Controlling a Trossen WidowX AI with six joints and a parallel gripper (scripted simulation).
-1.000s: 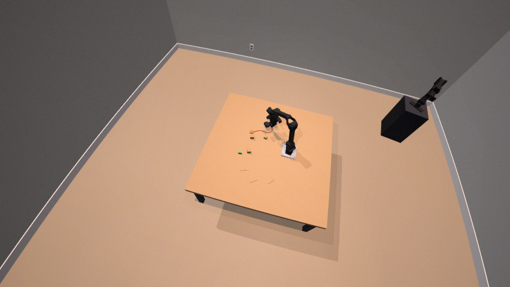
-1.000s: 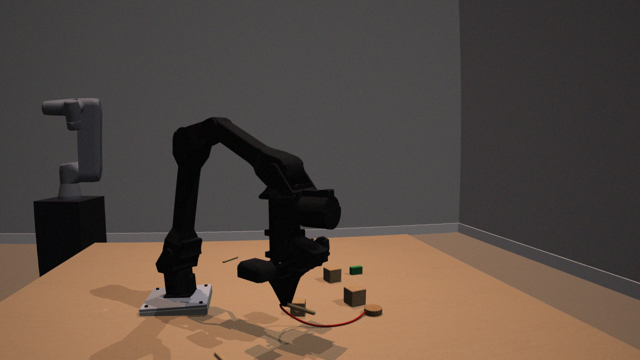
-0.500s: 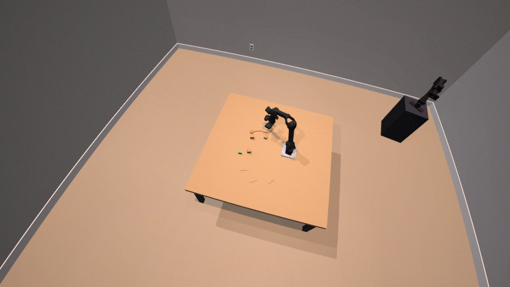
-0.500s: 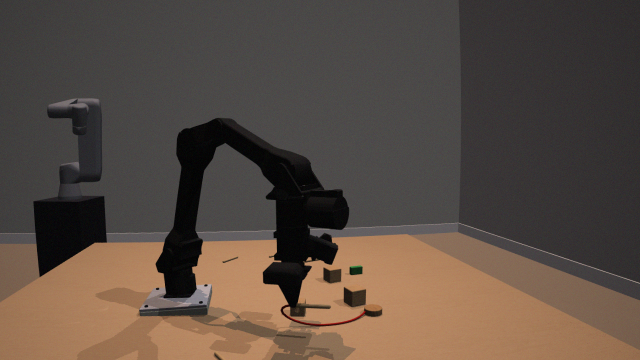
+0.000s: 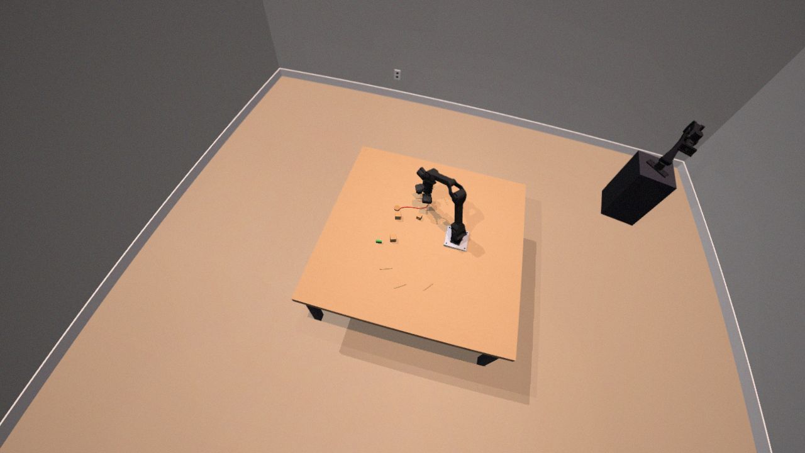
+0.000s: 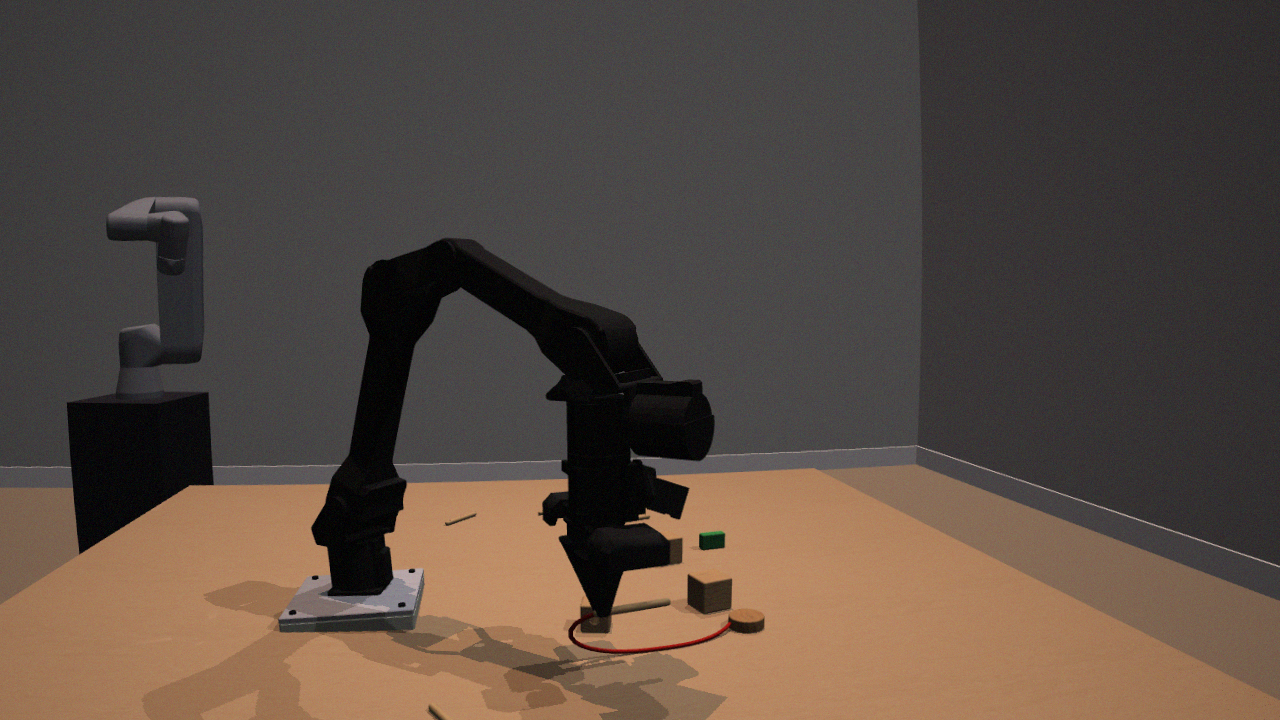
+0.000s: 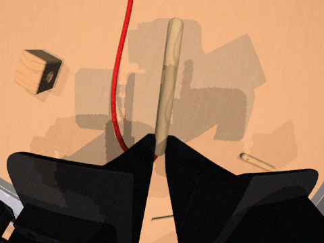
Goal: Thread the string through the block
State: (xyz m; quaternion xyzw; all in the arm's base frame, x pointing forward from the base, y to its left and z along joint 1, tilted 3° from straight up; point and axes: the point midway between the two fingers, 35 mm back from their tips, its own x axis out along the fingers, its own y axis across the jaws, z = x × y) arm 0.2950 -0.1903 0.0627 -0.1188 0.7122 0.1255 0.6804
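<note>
The thin wooden stick is 2 cm ahead of my gripper tip and 1 cm to the left of it. From my gripper tip the other things lie so: round wooden button: 16 cm ahead, 12 cm to the left, 6 cm below; then small green block: 41 cm to the left, 16 cm ahead, 5 cm below.
</note>
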